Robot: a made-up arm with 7 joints.
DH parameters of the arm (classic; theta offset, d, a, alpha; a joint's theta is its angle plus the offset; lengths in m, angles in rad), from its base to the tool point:
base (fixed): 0 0 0 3.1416
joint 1: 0 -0.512 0.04 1.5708
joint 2: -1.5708 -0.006 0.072 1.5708
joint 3: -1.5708 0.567 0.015 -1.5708
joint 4: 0 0.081 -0.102 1.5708
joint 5: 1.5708 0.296 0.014 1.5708
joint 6: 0 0.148 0.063 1.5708
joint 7: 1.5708 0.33 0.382 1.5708
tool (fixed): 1.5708 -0.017 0 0
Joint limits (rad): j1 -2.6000..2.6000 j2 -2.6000..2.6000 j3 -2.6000..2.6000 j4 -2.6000..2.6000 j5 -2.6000..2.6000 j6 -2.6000..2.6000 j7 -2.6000..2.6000
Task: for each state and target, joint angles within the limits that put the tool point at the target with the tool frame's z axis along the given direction. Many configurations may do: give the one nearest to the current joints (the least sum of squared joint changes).
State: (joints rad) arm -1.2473 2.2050 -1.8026 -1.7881 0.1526 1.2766 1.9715
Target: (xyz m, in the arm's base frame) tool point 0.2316 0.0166 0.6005 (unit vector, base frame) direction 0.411 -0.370 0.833
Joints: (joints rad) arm -1.1939 2.1218 -1.7082 -1.8348 0.8891 1.6086 2.2983
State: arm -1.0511 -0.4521 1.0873 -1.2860 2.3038 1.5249 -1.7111
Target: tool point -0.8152 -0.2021 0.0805 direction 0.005 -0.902 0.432
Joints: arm -0.5985 0.3550 1.0168 -1.0916 2.6000 1.6413 -1.8092
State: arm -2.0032 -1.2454 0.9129 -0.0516 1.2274 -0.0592 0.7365
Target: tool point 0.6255 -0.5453 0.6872 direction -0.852 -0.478 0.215
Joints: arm -2.5761 -0.5839 0.8346 0.0483 1.2047 -0.6023 0.3357
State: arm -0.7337 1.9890 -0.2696 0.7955 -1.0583 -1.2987 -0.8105
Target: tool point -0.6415 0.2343 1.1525 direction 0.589 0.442 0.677
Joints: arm 0.0116 1.1287 -0.4228 0.9178 -0.9096 -2.1435 -1.1131
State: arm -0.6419 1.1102 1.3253 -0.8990 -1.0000 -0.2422 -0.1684
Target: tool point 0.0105 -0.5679 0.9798 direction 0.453 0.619 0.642
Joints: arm -0.7008 0.8544 1.2322 -0.7603 -0.9948 -0.6478 -0.0768
